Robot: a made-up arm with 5 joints. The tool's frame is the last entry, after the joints. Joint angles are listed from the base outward. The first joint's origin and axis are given. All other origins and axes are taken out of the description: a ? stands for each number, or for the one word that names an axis. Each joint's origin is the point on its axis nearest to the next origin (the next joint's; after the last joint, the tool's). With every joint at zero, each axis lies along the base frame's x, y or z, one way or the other. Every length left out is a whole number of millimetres.
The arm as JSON. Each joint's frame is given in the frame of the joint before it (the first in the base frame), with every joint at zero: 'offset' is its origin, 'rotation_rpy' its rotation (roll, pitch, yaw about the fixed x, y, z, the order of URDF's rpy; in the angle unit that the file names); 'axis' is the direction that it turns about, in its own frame. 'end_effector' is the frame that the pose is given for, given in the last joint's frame.
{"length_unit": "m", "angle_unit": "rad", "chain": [
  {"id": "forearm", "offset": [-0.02, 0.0, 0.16], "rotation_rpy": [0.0, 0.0, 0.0], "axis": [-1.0, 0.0, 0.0]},
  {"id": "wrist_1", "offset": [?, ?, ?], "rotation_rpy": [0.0, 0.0, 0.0], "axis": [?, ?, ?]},
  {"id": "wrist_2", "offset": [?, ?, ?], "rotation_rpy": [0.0, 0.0, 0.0], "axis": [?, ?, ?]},
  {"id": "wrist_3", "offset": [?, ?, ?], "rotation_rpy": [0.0, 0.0, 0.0], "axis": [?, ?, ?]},
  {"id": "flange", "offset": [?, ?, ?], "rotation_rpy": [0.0, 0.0, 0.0], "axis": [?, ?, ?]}
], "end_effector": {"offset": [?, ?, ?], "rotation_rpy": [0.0, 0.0, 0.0]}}
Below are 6 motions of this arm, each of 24 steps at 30 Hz.
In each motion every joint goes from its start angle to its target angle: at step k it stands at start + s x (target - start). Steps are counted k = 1, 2, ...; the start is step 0. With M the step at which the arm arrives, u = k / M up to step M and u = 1 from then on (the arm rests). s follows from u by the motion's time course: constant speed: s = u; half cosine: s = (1 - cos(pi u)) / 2; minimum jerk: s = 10 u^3 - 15 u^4 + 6 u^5.
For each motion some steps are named. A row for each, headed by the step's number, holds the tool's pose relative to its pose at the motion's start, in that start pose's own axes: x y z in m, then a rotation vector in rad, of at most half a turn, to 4 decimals.
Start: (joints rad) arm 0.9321 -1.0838 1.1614 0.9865 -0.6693
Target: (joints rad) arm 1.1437 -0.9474 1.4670 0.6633 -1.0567
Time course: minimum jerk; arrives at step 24
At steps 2, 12, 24:
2: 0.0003 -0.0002 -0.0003 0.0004 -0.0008 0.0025
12: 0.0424 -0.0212 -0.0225 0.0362 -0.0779 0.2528
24: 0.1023 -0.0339 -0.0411 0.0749 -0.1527 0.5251

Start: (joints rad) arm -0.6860 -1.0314 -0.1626 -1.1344 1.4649
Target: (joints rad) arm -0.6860 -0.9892 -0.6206 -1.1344 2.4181
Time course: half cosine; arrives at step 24
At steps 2, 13, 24:
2: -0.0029 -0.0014 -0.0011 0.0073 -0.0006 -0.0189
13: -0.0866 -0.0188 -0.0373 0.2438 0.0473 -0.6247
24: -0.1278 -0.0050 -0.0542 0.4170 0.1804 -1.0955

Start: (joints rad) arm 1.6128 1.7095 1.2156 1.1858 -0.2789
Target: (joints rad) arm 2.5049 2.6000 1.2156 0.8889 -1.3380
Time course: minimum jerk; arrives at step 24
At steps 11, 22, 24:
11: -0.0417 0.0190 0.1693 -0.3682 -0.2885 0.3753
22: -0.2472 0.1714 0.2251 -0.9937 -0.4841 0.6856
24: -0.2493 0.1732 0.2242 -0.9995 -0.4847 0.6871

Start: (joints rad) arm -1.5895 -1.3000 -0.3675 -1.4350 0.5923
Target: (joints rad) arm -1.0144 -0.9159 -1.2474 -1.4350 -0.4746
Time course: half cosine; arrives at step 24
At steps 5, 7, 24:
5: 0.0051 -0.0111 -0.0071 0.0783 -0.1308 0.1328
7: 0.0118 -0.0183 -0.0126 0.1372 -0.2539 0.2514
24: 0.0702 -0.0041 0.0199 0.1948 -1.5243 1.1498

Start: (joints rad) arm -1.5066 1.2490 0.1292 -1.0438 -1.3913
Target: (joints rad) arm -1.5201 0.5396 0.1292 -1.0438 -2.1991
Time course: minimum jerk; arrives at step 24
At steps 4, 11, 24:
4: -0.0021 0.0027 -0.0038 0.0126 -0.0014 0.0069
11: -0.0194 0.0396 -0.0428 0.1448 -0.0398 0.0814
24: -0.0241 0.1133 -0.0876 0.3086 -0.1715 0.1869

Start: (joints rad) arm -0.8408 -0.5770 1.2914 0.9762 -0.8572
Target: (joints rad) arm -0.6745 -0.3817 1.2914 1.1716 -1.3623
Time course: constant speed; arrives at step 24
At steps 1, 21, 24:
1: 0.0032 -0.0004 0.0107 -0.0076 0.0166 0.0217
21: 0.1088 0.0126 0.1987 -0.0898 0.3759 0.4699
24: 0.1298 0.0182 0.2214 -0.0907 0.4334 0.5382

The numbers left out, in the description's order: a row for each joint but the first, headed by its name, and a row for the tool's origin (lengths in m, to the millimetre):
wrist_1: xyz 0.0 -0.01 -0.1, axis 0.0 -1.0 0.0
wrist_2: xyz 0.09 0.0 0.18, axis 0.0 0.0 1.0
wrist_3: xyz -0.01 -0.09 0.0, axis -1.0 0.0 0.0
flange: xyz 0.0 -0.39 0.05, axis 0.0 0.0 -1.0
tool: xyz -0.04 -0.14 0.0

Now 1 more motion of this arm.
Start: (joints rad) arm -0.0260 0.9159 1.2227 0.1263 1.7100
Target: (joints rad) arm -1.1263 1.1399 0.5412 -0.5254 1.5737
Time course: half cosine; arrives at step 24
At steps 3, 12, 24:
3: -0.0042 -0.0315 -0.0111 0.0161 0.0282 -0.0567
12: -0.2126 -0.3226 -0.1941 0.3186 0.3996 -0.7176
24: -0.6021 -0.2857 -0.3767 0.8745 0.7538 -1.3686

